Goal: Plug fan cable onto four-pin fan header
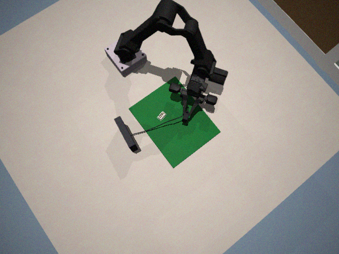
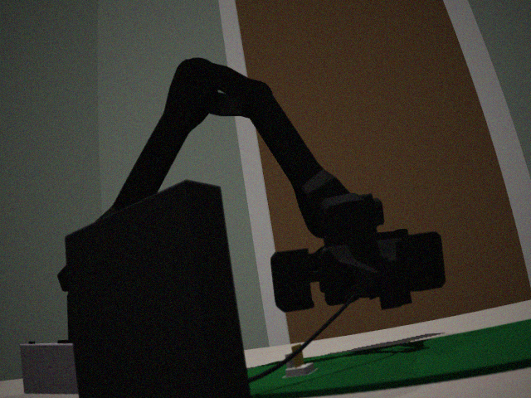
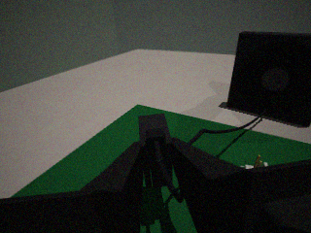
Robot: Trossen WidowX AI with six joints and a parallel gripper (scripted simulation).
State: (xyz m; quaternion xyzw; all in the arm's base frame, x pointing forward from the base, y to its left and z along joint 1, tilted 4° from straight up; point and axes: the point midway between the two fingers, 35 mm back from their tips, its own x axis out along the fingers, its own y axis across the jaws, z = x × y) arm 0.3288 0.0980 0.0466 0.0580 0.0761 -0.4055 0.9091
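The green board is 20 mm behind my gripper tip, 40 mm to the right of it and 90 mm below it. Also, from my gripper tip: fan: 50 mm behind, 220 mm to the right, 10 mm below; then white four-pin fan header: 60 mm behind, 70 mm to the right, 70 mm below; then black plug: 10 mm below.
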